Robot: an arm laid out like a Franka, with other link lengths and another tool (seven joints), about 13 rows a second.
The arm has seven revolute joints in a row. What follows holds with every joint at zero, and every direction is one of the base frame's.
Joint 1 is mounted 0.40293 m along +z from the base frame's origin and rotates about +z.
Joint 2 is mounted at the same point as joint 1 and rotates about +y.
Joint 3 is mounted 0.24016 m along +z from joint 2 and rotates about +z.
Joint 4 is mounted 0.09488 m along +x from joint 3 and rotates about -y.
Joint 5 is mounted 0.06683 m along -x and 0.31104 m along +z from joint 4 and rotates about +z.
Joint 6 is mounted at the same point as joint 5 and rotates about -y.
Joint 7 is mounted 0.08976 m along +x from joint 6 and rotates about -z.
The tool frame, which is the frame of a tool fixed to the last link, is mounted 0.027 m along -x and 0.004 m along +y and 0.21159 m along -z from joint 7; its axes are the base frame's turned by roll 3.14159, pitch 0.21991 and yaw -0.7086 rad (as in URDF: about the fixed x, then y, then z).
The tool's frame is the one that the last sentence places.
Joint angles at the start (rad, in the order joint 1, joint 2, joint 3, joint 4, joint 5, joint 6, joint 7): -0.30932 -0.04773 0.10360 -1.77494 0.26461 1.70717 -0.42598
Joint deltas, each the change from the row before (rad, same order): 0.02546 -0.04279 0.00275 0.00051 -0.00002 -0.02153 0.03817; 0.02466 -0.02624 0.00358 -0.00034 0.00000 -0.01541 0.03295; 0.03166 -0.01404 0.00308 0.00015 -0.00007 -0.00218 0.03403; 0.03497 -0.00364 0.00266 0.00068 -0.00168 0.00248 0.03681; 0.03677 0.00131 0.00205 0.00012 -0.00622 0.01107 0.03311; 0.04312 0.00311 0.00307 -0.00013 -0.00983 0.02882 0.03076; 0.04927 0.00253 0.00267 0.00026 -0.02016 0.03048 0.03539; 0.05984 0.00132 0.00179 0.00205 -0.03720 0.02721 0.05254; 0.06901 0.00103 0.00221 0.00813 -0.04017 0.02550 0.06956; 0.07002 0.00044 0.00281 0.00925 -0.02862 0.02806 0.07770
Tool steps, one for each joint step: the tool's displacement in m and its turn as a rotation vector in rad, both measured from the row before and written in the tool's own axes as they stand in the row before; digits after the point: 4 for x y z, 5 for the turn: -0.0173 -0.0149 -0.0105 0.00042 0.01364 -0.00006; -0.0134 -0.0129 -0.0041 -0.00156 0.00317 -0.00049; -0.0102 -0.0150 0.0002 -0.00069 0.00311 -0.00305; -0.0082 -0.0151 0.0040 -0.00248 -0.00183 -0.00034; -0.0060 -0.0147 0.0054 -0.00534 0.00266 -0.00382; -0.0046 -0.0182 0.0055 -0.00317 0.01670 -0.01419; -0.0058 -0.0189 0.0056 -0.00962 0.02257 -0.01603; -0.0085 -0.0202 0.0055 -0.02004 0.02954 -0.01046; -0.0125 -0.0247 0.0038 -0.01364 0.03463 -0.00693; -0.0161 -0.0277 0.0025 0.00537 0.03153 -0.00269
